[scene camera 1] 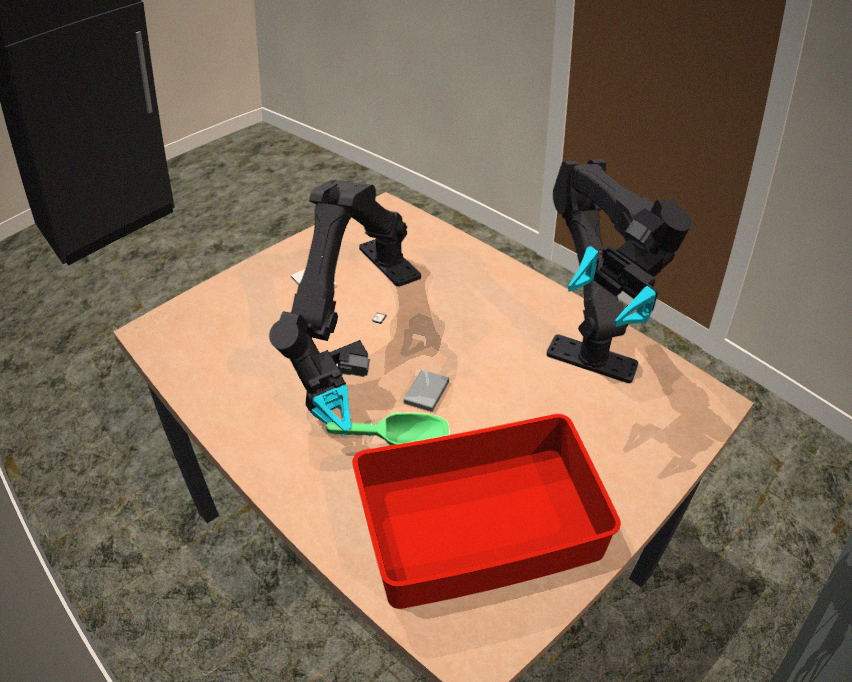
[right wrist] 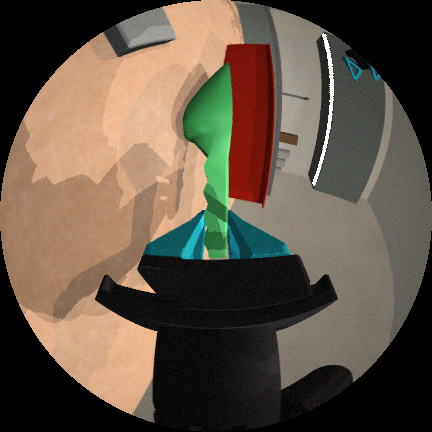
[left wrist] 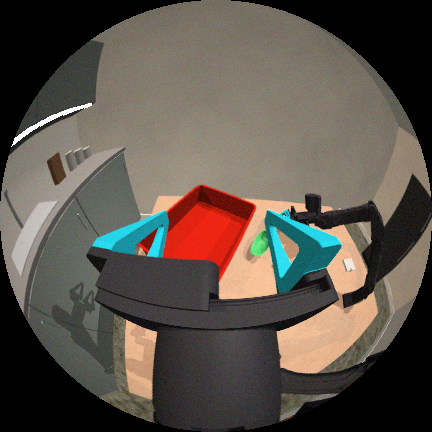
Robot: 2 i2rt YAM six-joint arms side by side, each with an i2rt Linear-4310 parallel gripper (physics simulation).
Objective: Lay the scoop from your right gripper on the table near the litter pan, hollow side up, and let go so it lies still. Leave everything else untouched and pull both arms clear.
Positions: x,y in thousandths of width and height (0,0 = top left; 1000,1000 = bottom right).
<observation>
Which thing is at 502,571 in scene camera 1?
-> A grey block.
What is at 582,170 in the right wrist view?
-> A red litter pan.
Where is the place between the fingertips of my right gripper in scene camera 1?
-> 408,634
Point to a red litter pan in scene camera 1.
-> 530,757
</observation>
